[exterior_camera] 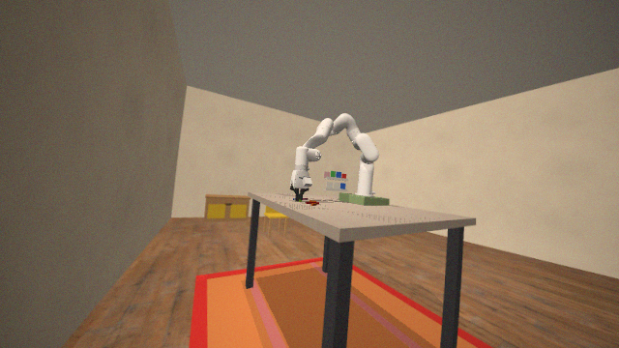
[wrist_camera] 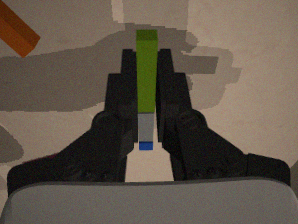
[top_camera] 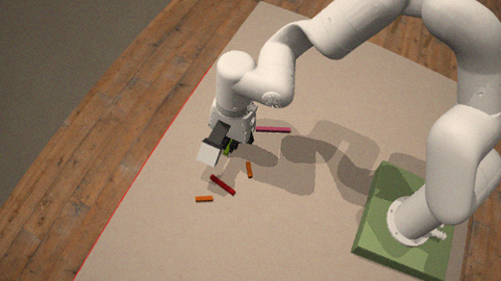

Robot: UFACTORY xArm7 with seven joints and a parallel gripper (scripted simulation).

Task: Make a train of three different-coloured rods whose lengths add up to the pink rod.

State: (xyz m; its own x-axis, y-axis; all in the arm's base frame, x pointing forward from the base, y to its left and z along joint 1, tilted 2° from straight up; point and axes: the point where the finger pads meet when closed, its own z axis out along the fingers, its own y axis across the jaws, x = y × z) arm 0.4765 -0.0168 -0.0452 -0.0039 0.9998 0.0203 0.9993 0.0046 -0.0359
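My hand is 20 mm above the lime rod. Round my hand: blue rod: 60 mm to the right, 20 mm below; then grey rod: 40 mm to the right, 20 mm below; then red rod: 100 mm to the left, 30 mm behind, 20 mm below.
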